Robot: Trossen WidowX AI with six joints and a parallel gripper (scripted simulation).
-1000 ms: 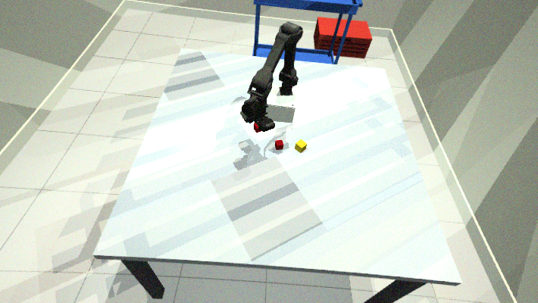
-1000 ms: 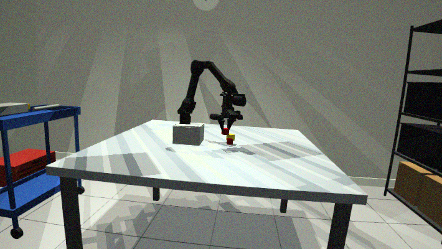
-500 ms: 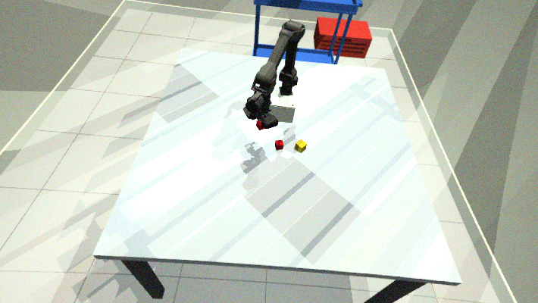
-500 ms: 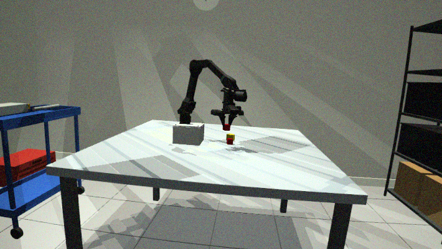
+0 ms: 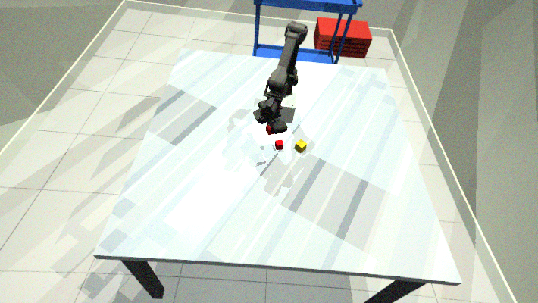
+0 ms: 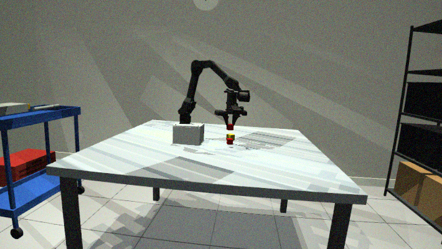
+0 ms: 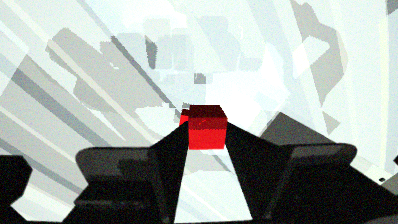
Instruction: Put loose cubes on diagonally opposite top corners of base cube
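Right now my gripper tip is 2 cm short of the yellow cube, 15 cm to the right of it and 10 cm above it.
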